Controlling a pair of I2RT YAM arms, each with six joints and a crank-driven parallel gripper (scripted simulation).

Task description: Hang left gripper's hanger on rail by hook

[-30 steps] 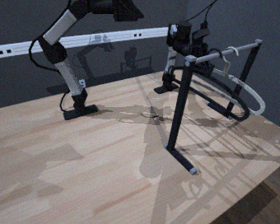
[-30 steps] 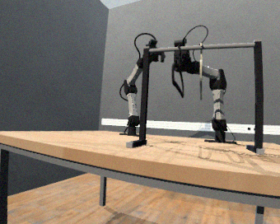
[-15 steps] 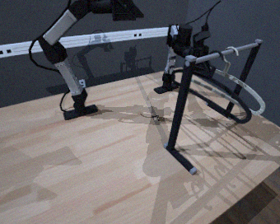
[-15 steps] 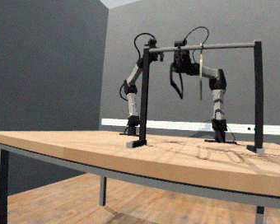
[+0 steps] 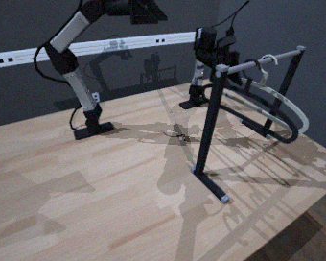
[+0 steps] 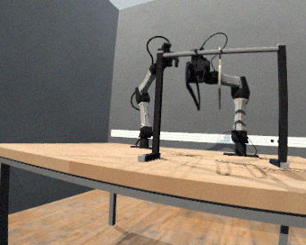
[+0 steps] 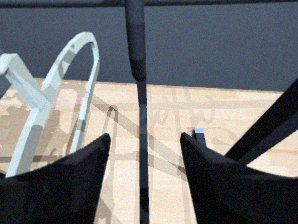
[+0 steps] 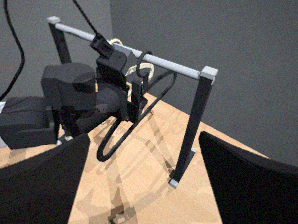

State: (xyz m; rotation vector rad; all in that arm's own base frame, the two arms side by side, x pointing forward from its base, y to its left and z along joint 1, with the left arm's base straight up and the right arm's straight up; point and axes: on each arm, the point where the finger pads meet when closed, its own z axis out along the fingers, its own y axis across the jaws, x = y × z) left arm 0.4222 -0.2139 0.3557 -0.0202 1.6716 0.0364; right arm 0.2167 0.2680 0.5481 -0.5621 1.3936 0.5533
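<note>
My left gripper is now 5 cm short of the black hanger and 1 cm to the right of it. Also, from my left hand: white hanger: 11 cm to the left, 3 cm ahead.
</note>
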